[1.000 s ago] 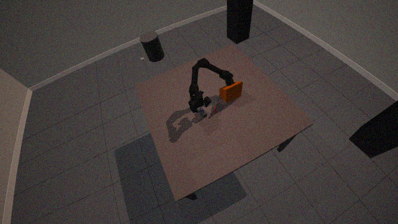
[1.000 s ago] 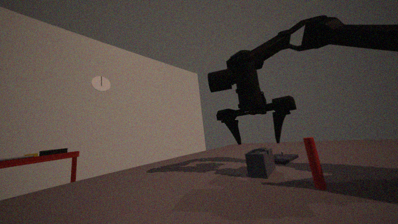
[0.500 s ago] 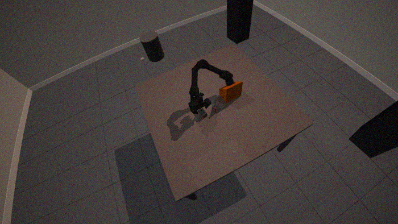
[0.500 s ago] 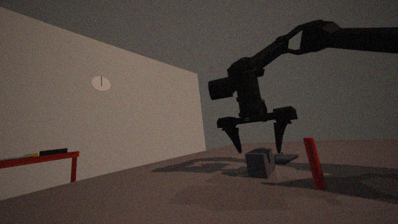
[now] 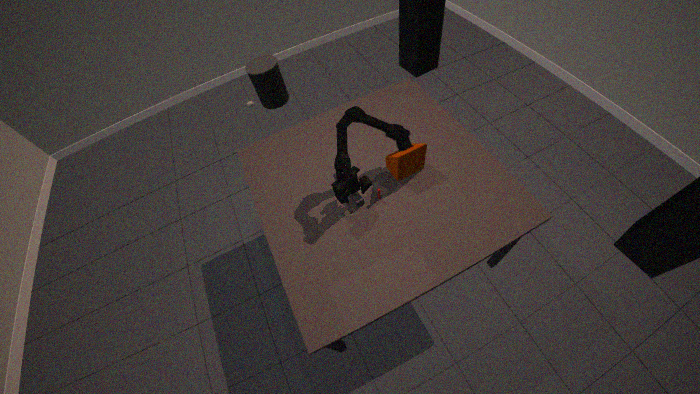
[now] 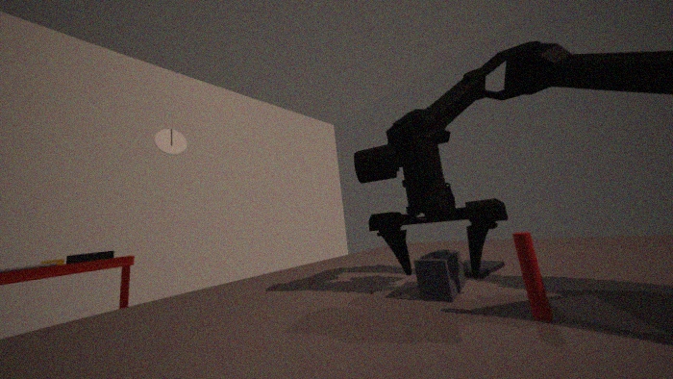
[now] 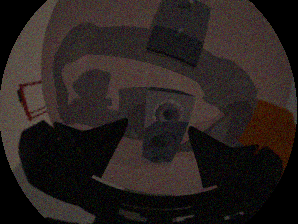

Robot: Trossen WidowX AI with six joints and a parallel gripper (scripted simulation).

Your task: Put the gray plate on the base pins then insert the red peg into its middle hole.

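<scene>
My gripper tip is 20 mm below the gray plate. Also, from my gripper tip: red peg 110 mm behind, 60 mm to the left, 20 mm above; then dark flat base 10 mm behind, 150 mm to the right, 10 mm below.
</scene>
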